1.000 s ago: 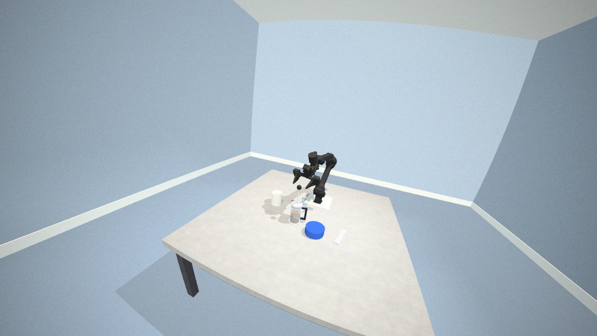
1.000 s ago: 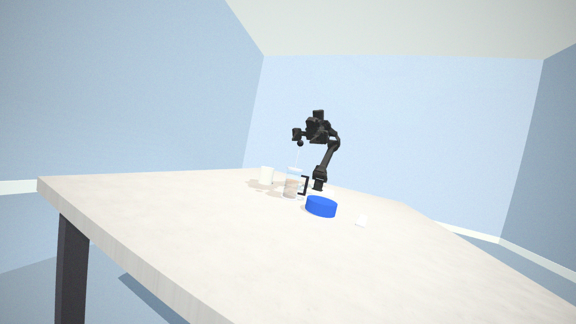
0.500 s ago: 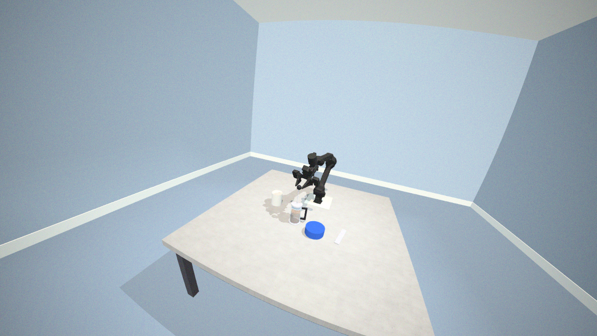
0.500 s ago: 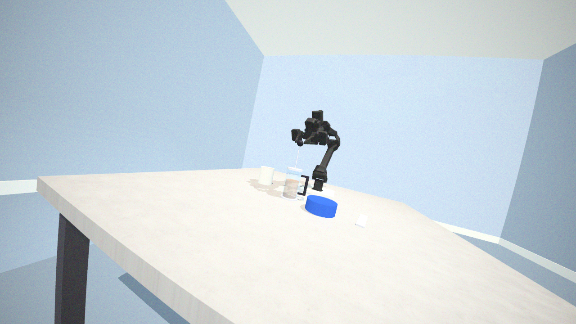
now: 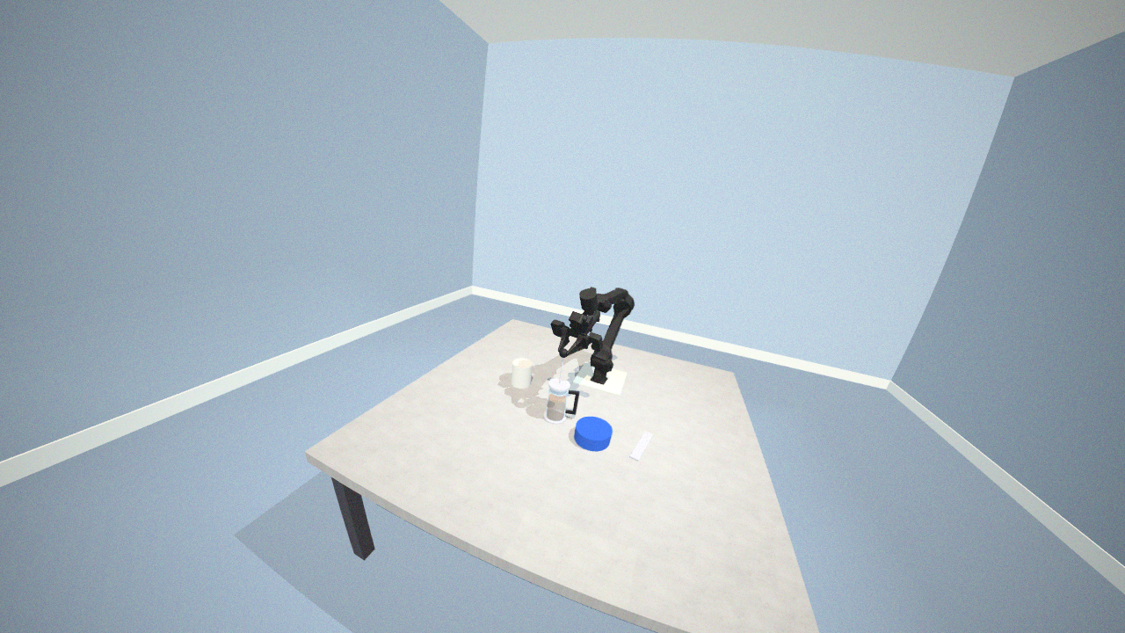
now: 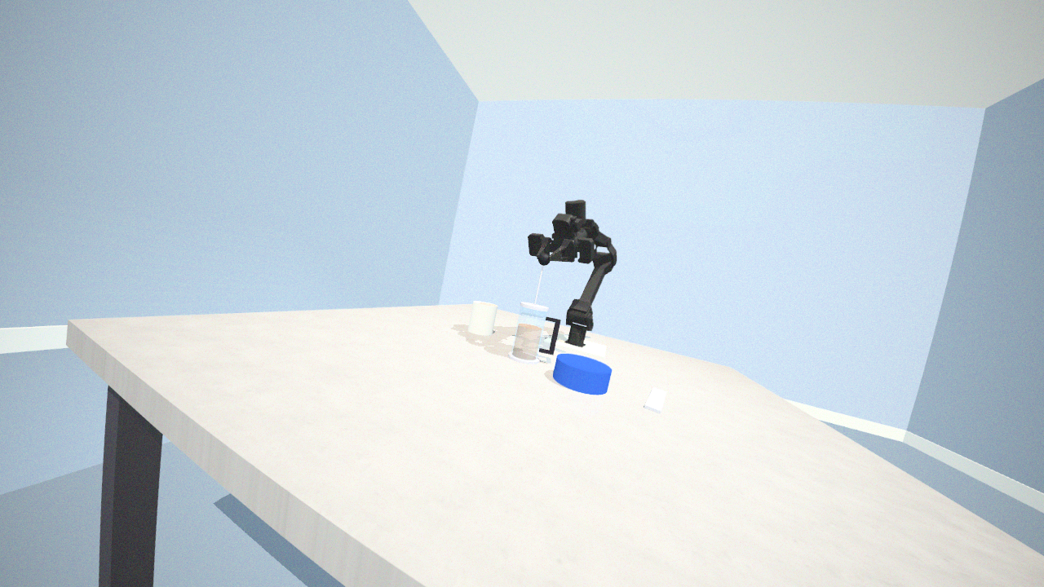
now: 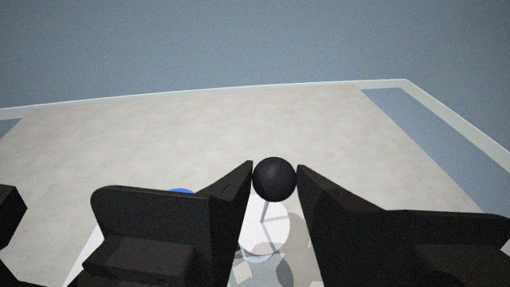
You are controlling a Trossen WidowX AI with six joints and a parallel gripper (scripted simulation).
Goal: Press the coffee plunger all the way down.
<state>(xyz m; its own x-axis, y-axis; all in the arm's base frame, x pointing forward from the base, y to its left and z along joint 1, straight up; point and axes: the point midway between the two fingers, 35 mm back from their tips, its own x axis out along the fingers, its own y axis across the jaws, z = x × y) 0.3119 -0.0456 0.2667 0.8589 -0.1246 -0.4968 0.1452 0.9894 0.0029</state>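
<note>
My gripper tip is now 10 mm past the glass coffee press, 20 mm to the right of it and 130 mm above it. From my gripper tip the other things lie so: flat blue cylinder 30 mm ahead, 150 mm to the left, 230 mm below.
</note>
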